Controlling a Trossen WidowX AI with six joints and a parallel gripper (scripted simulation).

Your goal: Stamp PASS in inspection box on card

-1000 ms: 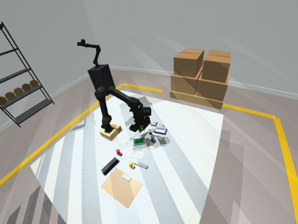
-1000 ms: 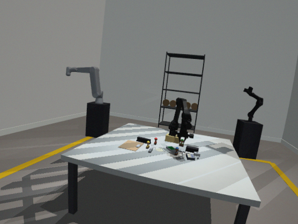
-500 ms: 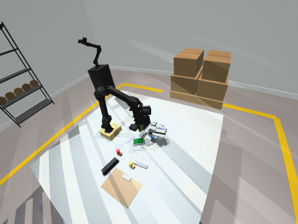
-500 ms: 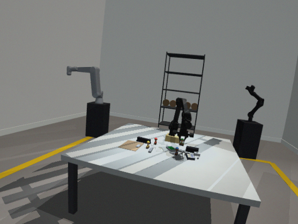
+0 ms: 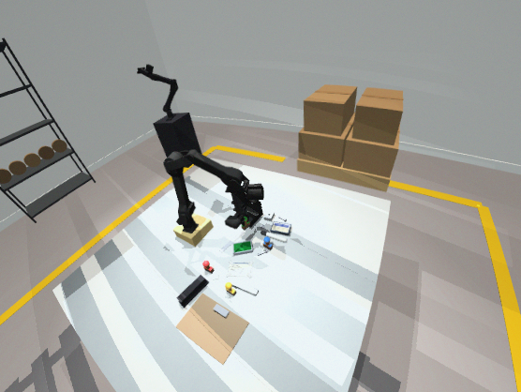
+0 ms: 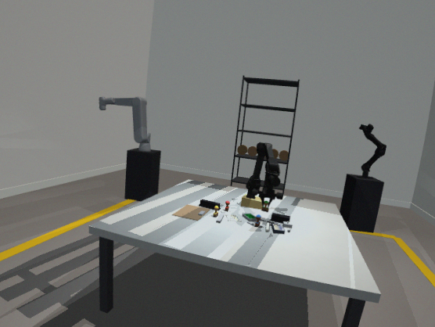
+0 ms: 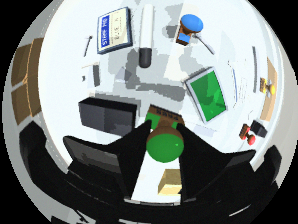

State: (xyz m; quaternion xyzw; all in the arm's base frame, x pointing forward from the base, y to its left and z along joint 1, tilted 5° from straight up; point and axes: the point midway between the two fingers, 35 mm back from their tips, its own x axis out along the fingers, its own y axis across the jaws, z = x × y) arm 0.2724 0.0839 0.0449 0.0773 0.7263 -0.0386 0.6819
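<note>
My gripper tip is now 1 cm short of the green ink pad, 8 cm to the left of it and 7 cm above it. From my gripper tip the other things lie so: blue-knobbed stamp (12 cm ahead, 4 cm to the right, 6 cm below); then blue-and-white box (14 cm ahead, 7 cm to the left, 6 cm below); then green-knobbed stamp (right at my gripper tip).
</note>
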